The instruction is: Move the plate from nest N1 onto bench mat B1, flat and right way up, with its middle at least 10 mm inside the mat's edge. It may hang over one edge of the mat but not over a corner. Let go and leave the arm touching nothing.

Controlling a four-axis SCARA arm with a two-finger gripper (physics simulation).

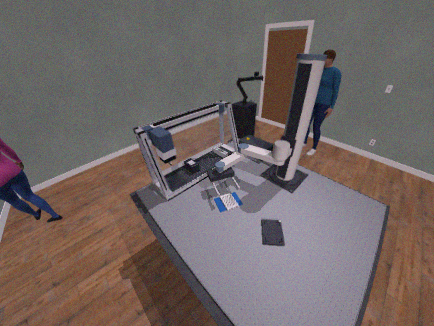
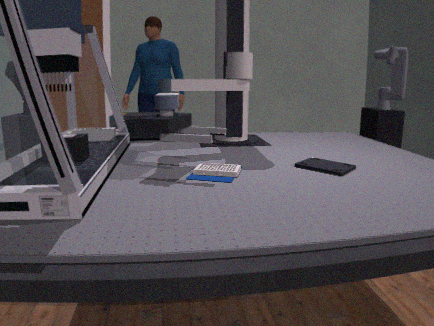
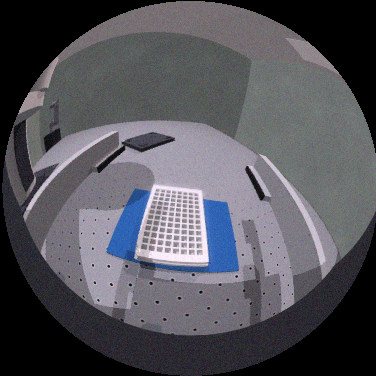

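Pixels of known places: gripper, fingertip midpoint: [image 1: 228,191] [image 2: 219,135] [image 3: 185,145]; arm's base at its link origin: [image 1: 284,176] [image 2: 231,142].
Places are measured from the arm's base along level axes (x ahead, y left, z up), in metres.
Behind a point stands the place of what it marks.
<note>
The white plate [image 1: 230,201] @[z 0.026, x 0.533, y -0.122 m] [image 2: 217,169] @[z 0.028, x 0.556, y -0.137 m] [image 3: 175,220] @[z 0.022, x 0.539, y -0.135 m] lies flat, its grid of wells facing up, on the blue bench mat [image 1: 219,205] @[z 0.015, x 0.606, y -0.157 m] [image 2: 210,178] @[z 0.015, x 0.601, y -0.163 m] [image 3: 220,230] @[z 0.015, x 0.599, y -0.164 m]. Blue mat shows along both long sides of the plate; its short ends lie near two opposite mat edges, and I cannot tell exactly whether one hangs over. My gripper [image 1: 228,190] @[z 0.124, x 0.540, y -0.130 m] [image 2: 219,135] @[z 0.124, x 0.540, y -0.130 m] [image 3: 185,145] @[z 0.124, x 0.540, y -0.130 m] is open and empty. It hangs above the plate with a gap, its two fingers wide apart and touching nothing. A dark flat nest [image 1: 272,232] @[z 0.025, x 0.530, y 0.220 m] [image 2: 325,166] @[z 0.025, x 0.549, y 0.203 m] [image 3: 148,141] @[z 0.025, x 0.523, y 0.175 m], perhaps N1, lies apart with no plate on it.
A framed gantry machine [image 1: 166,189] @[z 0.111, x 0.830, y -0.463 m] [image 2: 100,182] @[z 0.030, x 0.659, y -0.450 m] stands beside the mat, with a dark block [image 1: 191,164] @[z 0.130, x 0.543, y -0.555 m] [image 2: 79,146] @[z 0.107, x 0.565, y -0.523 m] inside. The arm's column [image 1: 308,100] @[z 0.654, x 0.051, y 0.054 m] [image 2: 237,30] @[z 0.491, x 0.077, y 0.008 m] rises behind. Two people stand beyond the table [image 1: 320,225] @[z 0.013, x 0.274, y 0.413 m] [image 2: 280,210] @[z 0.013, x 0.847, y -0.042 m].
</note>
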